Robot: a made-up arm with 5 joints.
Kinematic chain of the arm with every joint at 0, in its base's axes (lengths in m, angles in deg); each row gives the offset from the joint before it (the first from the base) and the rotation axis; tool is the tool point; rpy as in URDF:
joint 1: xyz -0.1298 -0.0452 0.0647 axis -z
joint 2: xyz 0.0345 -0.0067 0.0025 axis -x
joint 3: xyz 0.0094 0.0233 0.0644 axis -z
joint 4: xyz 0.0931 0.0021 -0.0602 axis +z
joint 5: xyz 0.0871 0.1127 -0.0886 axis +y
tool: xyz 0.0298 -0.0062 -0.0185 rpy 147 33.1 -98.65
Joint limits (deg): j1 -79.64..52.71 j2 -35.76..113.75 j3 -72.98..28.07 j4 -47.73..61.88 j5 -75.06..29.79
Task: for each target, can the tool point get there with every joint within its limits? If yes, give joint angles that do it. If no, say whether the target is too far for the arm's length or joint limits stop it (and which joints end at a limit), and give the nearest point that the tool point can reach.
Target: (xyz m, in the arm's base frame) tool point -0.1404 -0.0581 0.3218
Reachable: no: joint limits stop it (at a limit: joint 1, joint 2, joint 4, joint 5) | nearest point -0.2977 -0.0337 0.1181 | short by 0.259 m
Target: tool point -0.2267 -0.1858 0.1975
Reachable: no: joint limits stop it (at a limit: joint 1, joint 2, joint 3, joint 5) | nearest point -0.2773 -0.1045 0.0944 | short by 0.141 m
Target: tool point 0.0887 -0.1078 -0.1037
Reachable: yes | joints 16.88 55.79 7.66 22.45 -26.58
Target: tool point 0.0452 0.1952 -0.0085
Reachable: yes | joints -54.76 10.20 7.66 -32.74 -48.94
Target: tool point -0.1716 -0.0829 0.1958
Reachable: no: joint limits stop it (at a limit: joint 1, joint 2, joint 4, joint 5) | nearest point -0.2782 -0.0910 0.0968 | short by 0.146 m
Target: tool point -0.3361 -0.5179 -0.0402
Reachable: no: too far | nearest point -0.1673 -0.3212 -0.0792 | short by 0.262 m
